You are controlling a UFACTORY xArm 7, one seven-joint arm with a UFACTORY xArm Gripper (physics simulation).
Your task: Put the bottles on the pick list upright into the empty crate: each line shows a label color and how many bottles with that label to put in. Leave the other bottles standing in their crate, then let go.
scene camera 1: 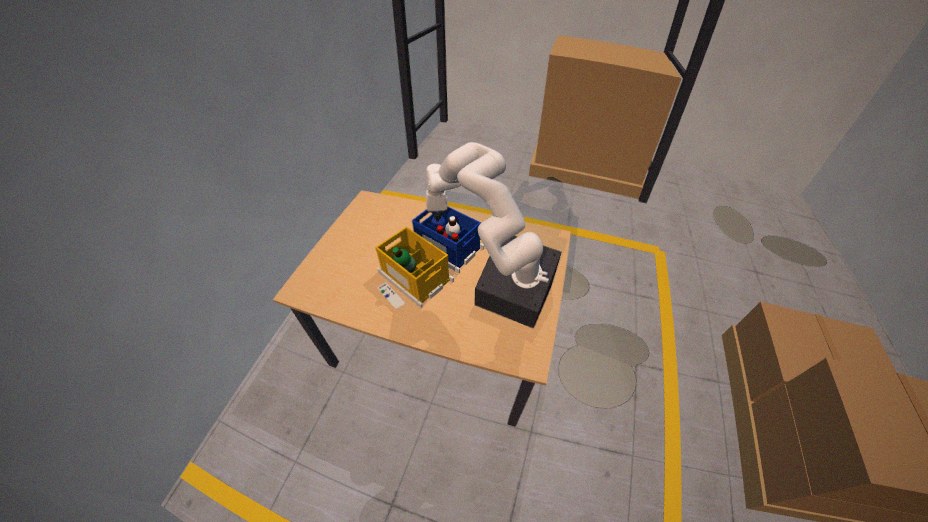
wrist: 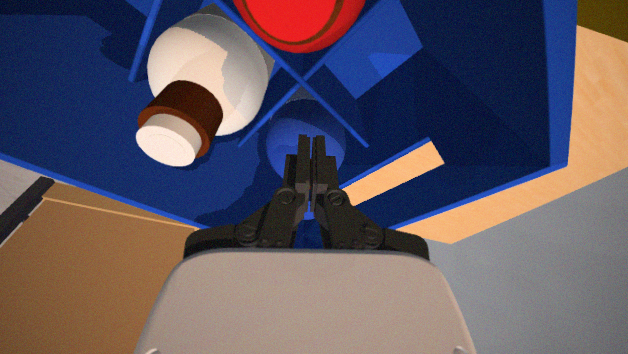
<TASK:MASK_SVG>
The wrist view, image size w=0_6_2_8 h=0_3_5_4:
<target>my gripper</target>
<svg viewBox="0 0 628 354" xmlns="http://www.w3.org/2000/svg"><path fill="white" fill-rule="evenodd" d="M133 353L477 354L449 284L438 267L430 262L426 241L421 236L386 227L385 229L380 228L351 204L348 194L339 188L336 157L326 156L325 136L323 135L313 137L310 175L310 137L299 134L297 154L286 154L282 187L274 192L270 202L237 225L228 224L194 231L187 237L183 260L172 269L165 280ZM310 188L310 212L313 212L314 219L319 222L323 249L293 249L298 223L304 219L304 212L308 212Z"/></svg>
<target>white bottle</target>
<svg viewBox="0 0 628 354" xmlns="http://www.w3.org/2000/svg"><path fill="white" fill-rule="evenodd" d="M214 2L162 32L153 43L149 52L147 77L154 99L138 116L139 130L136 134L136 140L140 148L147 155L167 165L189 165L195 158L202 157L207 153L215 136L228 135L247 126L260 110L275 60Z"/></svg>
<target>blue bottle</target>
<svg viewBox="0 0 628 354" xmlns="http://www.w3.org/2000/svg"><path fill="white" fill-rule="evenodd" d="M310 188L308 212L304 212L303 220L314 219L313 212L310 212ZM302 85L270 117L265 143L266 154L271 167L281 178L284 176L286 154L297 154L299 134L310 137L310 175L313 137L316 137L316 135L325 136L326 156L336 157L337 171L342 165L346 153L344 126Z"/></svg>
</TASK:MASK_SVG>
